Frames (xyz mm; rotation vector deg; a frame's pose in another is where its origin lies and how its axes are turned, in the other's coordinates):
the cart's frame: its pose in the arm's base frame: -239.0 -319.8 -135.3 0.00 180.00 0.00
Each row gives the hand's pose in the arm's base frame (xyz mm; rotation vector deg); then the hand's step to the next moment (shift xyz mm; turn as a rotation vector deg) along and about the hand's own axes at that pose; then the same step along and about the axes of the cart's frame.
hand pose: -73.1 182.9 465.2 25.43 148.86 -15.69
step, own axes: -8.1 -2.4 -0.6 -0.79 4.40 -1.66
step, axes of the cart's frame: -5.6 -4.2 -4.8 -1.51 4.32 -1.33
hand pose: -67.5 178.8 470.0 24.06 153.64 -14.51
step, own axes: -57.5 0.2 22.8 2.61 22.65 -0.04
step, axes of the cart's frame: -58.5 -19.7 -3.9 -5.14 21.92 3.63
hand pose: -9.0 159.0 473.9 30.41 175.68 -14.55
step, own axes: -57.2 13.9 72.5 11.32 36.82 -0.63
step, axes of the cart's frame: -57.9 -17.9 71.0 -1.69 38.07 5.67
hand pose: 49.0 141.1 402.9 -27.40 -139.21 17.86
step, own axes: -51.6 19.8 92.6 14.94 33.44 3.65
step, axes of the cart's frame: 15.3 -12.8 106.0 4.54 36.05 5.87
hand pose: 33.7 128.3 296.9 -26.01 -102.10 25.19
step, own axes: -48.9 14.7 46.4 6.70 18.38 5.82
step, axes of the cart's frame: 32.1 -15.6 59.0 5.82 18.80 5.40
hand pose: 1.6 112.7 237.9 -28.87 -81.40 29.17
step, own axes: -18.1 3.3 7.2 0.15 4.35 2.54
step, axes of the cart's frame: 8.8 -8.2 15.7 2.65 3.61 2.31
